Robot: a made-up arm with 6 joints.
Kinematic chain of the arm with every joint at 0, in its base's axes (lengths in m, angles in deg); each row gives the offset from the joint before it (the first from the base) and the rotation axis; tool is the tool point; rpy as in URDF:
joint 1: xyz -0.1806 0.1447 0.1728 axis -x
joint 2: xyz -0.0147 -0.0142 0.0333 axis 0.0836 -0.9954 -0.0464
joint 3: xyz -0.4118 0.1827 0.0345 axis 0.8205 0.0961 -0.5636
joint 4: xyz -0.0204 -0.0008 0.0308 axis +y
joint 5: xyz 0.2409 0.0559 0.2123 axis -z
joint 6: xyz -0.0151 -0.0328 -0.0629 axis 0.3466 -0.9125 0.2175
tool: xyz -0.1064 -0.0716 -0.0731 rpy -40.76 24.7 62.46
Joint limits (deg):
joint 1: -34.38..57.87
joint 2: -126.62..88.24
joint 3: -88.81..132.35
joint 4: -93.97..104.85
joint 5: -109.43..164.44
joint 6: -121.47..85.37
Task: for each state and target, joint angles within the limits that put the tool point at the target. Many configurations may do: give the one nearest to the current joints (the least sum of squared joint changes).
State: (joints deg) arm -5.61 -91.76 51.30 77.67 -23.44 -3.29
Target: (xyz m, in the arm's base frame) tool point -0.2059 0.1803 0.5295
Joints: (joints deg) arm -7.75 -103.16 41.07 63.12 -17.07 -16.81
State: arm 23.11 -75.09 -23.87 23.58 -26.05 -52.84
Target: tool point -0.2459 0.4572 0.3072
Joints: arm 31.81 -47.34 -28.36 38.40 -20.04 -42.61
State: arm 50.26 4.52 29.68 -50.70 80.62 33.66
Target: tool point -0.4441 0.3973 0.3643
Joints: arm 30.38 -17.22 40.82 -42.25 82.25 44.04
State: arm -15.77 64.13 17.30 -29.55 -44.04 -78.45
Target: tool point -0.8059 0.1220 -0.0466
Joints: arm 10.57 54.35 33.57 -58.51 -53.74 -85.49
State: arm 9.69 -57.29 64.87 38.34 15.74 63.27
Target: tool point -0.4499 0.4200 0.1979
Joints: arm 36.58 -60.35 71.73 49.36 10.39 71.72
